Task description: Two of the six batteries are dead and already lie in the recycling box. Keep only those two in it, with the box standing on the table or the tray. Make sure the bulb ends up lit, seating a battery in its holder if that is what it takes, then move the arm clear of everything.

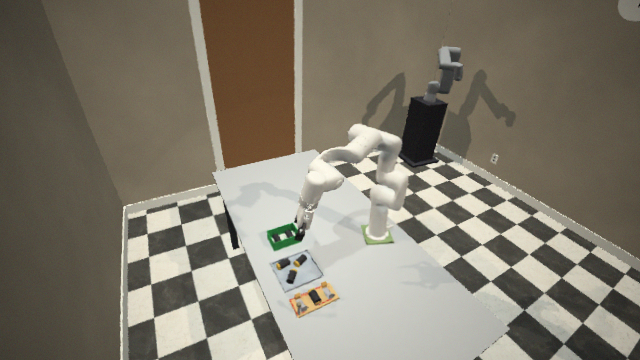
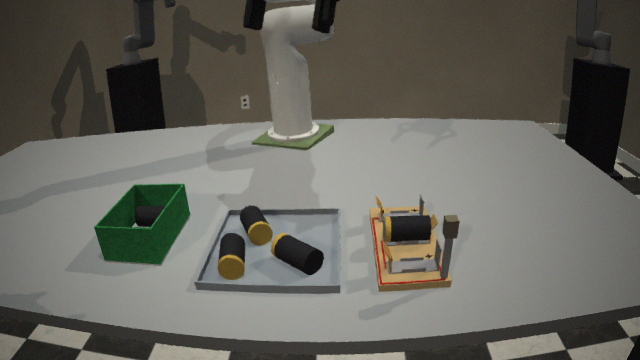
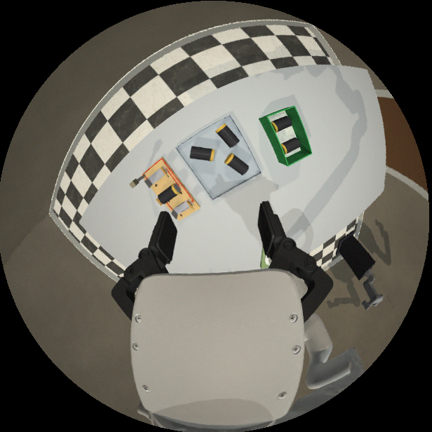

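Pixels of known places: gripper, fingertip midpoint: [image 1: 298,231] [image 2: 284,29]; arm's base at its link origin: [image 1: 376,232] [image 2: 293,132].
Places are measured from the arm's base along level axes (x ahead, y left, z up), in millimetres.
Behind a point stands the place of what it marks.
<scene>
My gripper [image 1: 298,229] {x 499, y 109, z 282 mm} [image 2: 289,25] {x 499, y 109, z 282 mm} [image 3: 214,216] is open and empty, high above the table. The green box [image 2: 131,245] {x 568, y -119, z 20 mm} stands on the table with two batteries [image 3: 283,123] [image 3: 291,146] lying inside. The grey tray [image 2: 270,288] {x 593, y 92, z -5 mm} [image 3: 215,185] holds three loose batteries [image 2: 231,252] {x 566, y 38, z 24 mm} [image 2: 254,222] {x 485, y 45, z 23 mm} [image 2: 298,254] {x 553, y 120, z 20 mm}, black with gold ends. The wooden holder board [image 2: 415,286] {x 575, y 264, z -7 mm} has one battery [image 2: 410,228] {x 491, y 257, z 25 mm} [image 3: 168,194] in its middle bay; its two outer bays are empty. A dull brown block [image 2: 450,227] {x 571, y 297, z 72 mm} [image 3: 134,183] on a grey post, apparently the bulb, shows no glow.
The tray lies between the box and the board on the grey table [image 1: 380,300] {x 204, y 363, z -13 mm}. The arm's base stands on a green plate [image 2: 310,145] {x 79, y 54, z -5 mm} behind them. Grey arms on black pedestals [image 2: 135,95] [image 2: 597,110] stand beyond the table.
</scene>
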